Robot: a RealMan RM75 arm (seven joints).
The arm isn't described. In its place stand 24 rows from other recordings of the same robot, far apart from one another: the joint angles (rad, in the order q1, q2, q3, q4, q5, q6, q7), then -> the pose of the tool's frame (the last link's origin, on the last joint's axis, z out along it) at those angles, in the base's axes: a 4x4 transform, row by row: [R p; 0 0 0 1], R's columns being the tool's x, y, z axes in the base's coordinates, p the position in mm.
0.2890 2.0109 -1.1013 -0.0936 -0.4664 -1.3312 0.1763 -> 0.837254 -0.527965 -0.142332 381.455; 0.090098 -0.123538 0.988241 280.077; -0.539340 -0.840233 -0.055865 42.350; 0 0 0 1
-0.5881 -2.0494 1.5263 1.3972 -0.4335 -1.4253 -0.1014 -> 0.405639 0.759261 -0.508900 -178.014; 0.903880 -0.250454 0.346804 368.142; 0.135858 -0.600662 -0.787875 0.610; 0 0 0 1
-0.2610 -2.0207 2.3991 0.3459 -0.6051 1.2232 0.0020 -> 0.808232 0.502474 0.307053 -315.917; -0.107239 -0.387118 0.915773 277.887; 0.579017 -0.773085 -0.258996 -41.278; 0 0 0 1
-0.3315 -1.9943 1.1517 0.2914 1.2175 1.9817 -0.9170 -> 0.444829 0.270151 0.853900 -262.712; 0.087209 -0.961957 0.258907 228.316; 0.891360 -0.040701 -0.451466 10.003; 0 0 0 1
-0.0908 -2.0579 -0.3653 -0.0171 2.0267 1.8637 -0.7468 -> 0.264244 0.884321 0.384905 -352.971; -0.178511 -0.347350 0.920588 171.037; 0.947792 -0.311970 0.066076 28.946; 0 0 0 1
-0.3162 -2.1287 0.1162 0.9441 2.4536 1.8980 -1.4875 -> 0.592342 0.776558 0.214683 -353.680; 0.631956 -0.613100 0.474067 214.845; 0.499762 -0.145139 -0.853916 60.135; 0 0 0 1
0.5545 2.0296 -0.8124 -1.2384 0.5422 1.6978 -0.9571 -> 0.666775 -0.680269 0.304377 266.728; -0.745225 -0.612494 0.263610 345.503; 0.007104 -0.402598 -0.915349 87.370; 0 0 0 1
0.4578 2.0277 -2.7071 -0.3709 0.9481 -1.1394 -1.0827 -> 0.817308 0.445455 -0.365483 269.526; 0.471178 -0.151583 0.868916 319.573; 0.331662 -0.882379 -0.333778 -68.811; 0 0 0 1
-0.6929 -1.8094 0.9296 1.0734 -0.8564 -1.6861 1.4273 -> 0.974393 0.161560 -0.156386 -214.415; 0.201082 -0.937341 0.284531 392.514; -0.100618 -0.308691 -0.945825 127.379; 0 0 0 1
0.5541 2.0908 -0.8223 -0.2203 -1.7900 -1.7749 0.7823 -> 0.678740 -0.116356 -0.725102 231.237; -0.064416 -0.992996 0.099047 261.491; -0.731548 -0.020519 -0.681481 -59.557; 0 0 0 1
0.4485 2.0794 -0.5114 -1.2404 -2.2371 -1.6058 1.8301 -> 0.771477 -0.633905 -0.054657 281.090; -0.478304 -0.634460 0.607195 334.371; -0.419582 -0.442295 -0.792670 119.820; 0 0 0 1
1.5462 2.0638 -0.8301 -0.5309 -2.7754 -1.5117 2.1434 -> 0.929968 -0.157929 0.331992 -20.332; -0.194730 -0.977552 0.080452 432.387; 0.311833 -0.139467 -0.939845 -38.499; 0 0 0 1
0.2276 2.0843 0.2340 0.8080 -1.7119 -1.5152 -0.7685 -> 0.819651 -0.523835 -0.231882 228.354; 0.257371 -0.024898 0.965992 235.859; -0.511794 -0.851456 0.114412 -68.685; 0 0 0 1
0.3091 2.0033 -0.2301 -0.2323 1.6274 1.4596 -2.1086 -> 0.372945 -0.885726 -0.276407 373.798; -0.061720 -0.320921 0.945093 279.746; -0.925798 -0.335408 -0.174353 65.173; 0 0 0 1
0.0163 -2.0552 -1.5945 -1.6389 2.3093 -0.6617 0.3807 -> 0.562489 0.816742 -0.128601 -238.118; 0.519074 -0.227769 0.823822 324.533; 0.643559 -0.530144 -0.552067 52.837; 0 0 0 1
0.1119 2.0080 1.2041 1.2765 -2.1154 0.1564 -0.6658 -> 0.747227 -0.663023 0.045301 240.565; -0.404052 -0.399131 0.823065 333.611; -0.527630 -0.633320 -0.566137 -40.485; 0 0 0 1
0.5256 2.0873 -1.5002 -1.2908 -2.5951 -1.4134 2.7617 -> 0.605683 -0.659980 0.444493 205.291; -0.785918 -0.583539 0.204487 344.126; 0.124422 -0.473189 -0.872130 -27.791; 0 0 0 1
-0.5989 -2.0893 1.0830 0.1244 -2.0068 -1.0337 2.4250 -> 0.779693 0.557475 0.285130 -284.106; 0.227650 -0.676576 0.700301 350.643; 0.583313 -0.481110 -0.654431 -73.267; 0 0 0 1
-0.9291 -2.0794 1.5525 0.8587 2.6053 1.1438 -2.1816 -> 0.884662 0.010887 -0.466106 -146.213; 0.173632 -0.935507 0.307700 415.708; -0.432695 -0.353141 -0.829498 -67.888; 0 0 0 1
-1.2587 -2.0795 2.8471 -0.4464 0.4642 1.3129 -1.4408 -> 0.933445 0.250885 -0.256392 -194.389; 0.278846 -0.957111 0.078637 413.686; -0.225666 -0.144897 -0.963369 -39.393; 0 0 0 1
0.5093 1.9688 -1.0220 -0.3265 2.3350 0.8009 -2.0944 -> 0.477091 -0.877689 -0.045232 343.487; -0.214693 -0.166301 0.962419 399.858; -0.852227 -0.449450 -0.267775 58.018; 0 0 0 1
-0.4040 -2.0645 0.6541 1.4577 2.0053 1.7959 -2.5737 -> 0.390875 0.891474 0.229110 -215.727; 0.746446 -0.452646 0.487780 314.644; 0.538549 -0.019642 -0.842365 132.469; 0 0 0 1
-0.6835 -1.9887 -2.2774 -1.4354 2.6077 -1.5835 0.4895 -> 0.593239 0.743653 -0.308298 -188.464; 0.748660 -0.368860 0.550864 400.772; 0.295933 -0.557604 -0.775565 136.887; 0 0 0 1
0.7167 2.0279 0.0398 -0.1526 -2.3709 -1.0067 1.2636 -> 0.559150 -0.816376 -0.144504 304.271; -0.541826 -0.491756 0.681616 379.692; -0.627516 -0.302830 -0.717299 -38.762; 0 0 0 1
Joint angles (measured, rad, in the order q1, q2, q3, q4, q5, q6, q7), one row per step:
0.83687 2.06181 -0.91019 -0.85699 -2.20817 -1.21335 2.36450
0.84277 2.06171 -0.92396 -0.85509 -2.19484 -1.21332 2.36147
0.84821 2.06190 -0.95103 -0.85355 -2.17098 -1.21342 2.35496
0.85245 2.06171 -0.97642 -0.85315 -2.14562 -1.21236 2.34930
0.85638 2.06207 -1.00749 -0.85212 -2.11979 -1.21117 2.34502
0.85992 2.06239 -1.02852 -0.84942 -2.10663 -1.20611 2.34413
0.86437 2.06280 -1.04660 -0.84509 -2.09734 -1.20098 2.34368
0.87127 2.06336 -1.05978 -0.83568 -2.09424 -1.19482 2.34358
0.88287 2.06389 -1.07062 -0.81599 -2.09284 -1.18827 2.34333
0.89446 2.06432 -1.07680 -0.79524 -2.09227 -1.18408 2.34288
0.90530 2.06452 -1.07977 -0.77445 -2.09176 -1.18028 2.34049
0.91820 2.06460 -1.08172 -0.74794 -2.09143 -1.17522 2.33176
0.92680 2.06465 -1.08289 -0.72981 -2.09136 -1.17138 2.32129
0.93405 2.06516 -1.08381 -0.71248 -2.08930 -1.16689 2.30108
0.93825 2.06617 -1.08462 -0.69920 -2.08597 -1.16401 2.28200
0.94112 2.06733 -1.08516 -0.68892 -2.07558 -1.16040 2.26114
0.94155 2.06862 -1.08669 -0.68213 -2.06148 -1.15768 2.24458
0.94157 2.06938 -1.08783 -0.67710 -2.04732 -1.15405 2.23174
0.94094 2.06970 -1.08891 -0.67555 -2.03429 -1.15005 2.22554
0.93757 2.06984 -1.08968 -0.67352 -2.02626 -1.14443 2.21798
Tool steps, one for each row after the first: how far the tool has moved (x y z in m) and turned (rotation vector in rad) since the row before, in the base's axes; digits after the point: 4 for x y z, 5 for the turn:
-0.0048 0.0000 -0.0022 -0.00788 0.00300 0.01502
-0.0068 -0.0010 -0.0042 -0.01470 0.00332 0.02493
-0.0064 -0.0009 -0.0035 -0.01178 0.00593 0.02257
-0.0065 -0.0017 -0.0048 -0.01628 0.00366 0.02284
-0.0037 -0.0008 -0.0035 -0.00879 -0.00097 0.01183
-0.0031 -0.0006 -0.0034 -0.00831 -0.00264 0.00942
-0.0021 -0.0002 -0.0036 -0.00791 -0.00536 0.00498
-0.0016 -0.0001 -0.0049 -0.01257 -0.00584 0.00068
-0.0011 -0.0001 -0.0044 -0.01269 -0.00401 -0.00183
-0.0006 0.0000 -0.0038 -0.01077 -0.00293 -0.00229
-0.0002 0.0000 -0.0044 -0.01151 -0.00505 0.00056
0.0000 0.0000 -0.0029 -0.00676 -0.00508 0.00426
0.0001 -0.0001 -0.0029 -0.00449 -0.00576 0.01231
0.0003 -0.0005 -0.0025 -0.00401 -0.00348 0.01144
-0.0006 -0.0003 -0.0018 -0.00087 0.00344 0.01312
-0.0008 -0.0005 -0.0014 -0.00049 0.00807 0.00944
-0.0009 -0.0001 -0.0008 0.00176 0.00926 0.00641
-0.0011 0.0003 0.0000 0.00367 0.01012 0.00216
0.0009 0.0002 0.0000 0.00537 0.00467 0.00036

